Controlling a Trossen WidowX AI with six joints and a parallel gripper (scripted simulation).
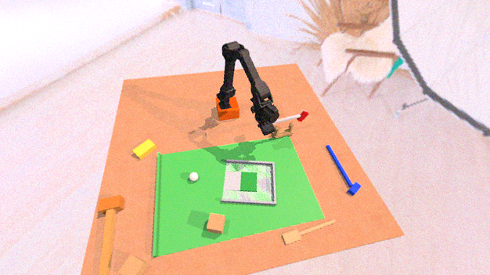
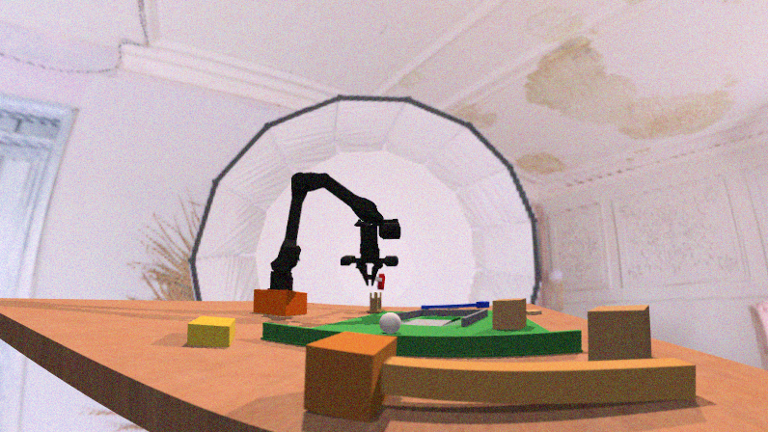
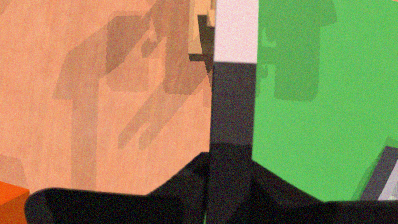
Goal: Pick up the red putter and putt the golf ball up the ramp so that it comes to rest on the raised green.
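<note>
The red putter lies 12 cm to the left of my gripper tip and 2 cm above it. From my gripper tip the other things lie so: blue putter (32 cm ahead, 31 cm to the left, 9 cm below); white golf ball (42 cm to the right, 12 cm ahead, 8 cm below); wooden stand (13 cm to the left, 6 cm below).
</note>
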